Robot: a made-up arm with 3 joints. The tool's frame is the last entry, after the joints. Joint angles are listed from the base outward. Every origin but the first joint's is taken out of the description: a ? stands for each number. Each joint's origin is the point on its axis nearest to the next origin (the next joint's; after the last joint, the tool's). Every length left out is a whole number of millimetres.
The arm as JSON. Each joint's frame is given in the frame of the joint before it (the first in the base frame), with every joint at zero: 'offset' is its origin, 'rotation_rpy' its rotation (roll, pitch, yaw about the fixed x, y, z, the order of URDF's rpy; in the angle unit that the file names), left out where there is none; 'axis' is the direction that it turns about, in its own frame. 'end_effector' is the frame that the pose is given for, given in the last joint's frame.
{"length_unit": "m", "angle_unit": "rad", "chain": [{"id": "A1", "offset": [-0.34, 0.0, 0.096], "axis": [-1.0, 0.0, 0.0]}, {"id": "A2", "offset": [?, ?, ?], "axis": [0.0, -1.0, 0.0]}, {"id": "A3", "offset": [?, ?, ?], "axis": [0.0, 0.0, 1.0]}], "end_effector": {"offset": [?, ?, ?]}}
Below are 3 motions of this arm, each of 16 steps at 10 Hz.
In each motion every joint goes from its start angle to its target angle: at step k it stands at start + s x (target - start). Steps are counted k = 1, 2, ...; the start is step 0. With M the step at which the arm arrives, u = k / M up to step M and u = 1 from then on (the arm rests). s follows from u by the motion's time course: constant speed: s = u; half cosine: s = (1 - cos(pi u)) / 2; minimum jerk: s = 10 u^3 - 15 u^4 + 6 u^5.
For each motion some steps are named. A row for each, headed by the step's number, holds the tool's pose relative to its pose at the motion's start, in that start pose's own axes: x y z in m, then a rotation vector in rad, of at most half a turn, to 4 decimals.
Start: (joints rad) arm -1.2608 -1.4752 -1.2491
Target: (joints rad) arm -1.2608 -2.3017 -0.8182
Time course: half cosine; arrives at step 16
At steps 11, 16:
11: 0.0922 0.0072 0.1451 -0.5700 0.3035 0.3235
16: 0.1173 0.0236 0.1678 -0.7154 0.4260 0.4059

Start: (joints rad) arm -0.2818 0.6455 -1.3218
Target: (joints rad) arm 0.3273 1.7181 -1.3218
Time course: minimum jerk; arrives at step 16
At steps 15, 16:
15: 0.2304 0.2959 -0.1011 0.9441 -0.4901 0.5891
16: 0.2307 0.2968 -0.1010 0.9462 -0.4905 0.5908

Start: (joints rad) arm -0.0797 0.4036 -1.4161
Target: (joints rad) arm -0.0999 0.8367 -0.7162
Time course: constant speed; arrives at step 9
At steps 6, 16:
6: 0.1489 0.1365 -0.0539 0.2740 -0.0994 0.4563
16: 0.2051 0.2252 -0.0447 0.3947 -0.1987 0.6769

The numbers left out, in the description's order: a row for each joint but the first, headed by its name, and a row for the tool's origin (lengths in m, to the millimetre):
A2: 0.0 0.109 -0.02
A3: 0.016 0.0 -0.149
tool: 0.11 -0.348 0.0

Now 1 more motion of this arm.
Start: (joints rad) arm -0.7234 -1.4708 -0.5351
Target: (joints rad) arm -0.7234 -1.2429 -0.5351
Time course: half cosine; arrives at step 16
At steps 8, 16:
8: 0.0149 0.0089 -0.0066 0.0581 -0.0980 0.0000
16: 0.0304 0.0180 -0.0112 0.1162 -0.1960 0.0000

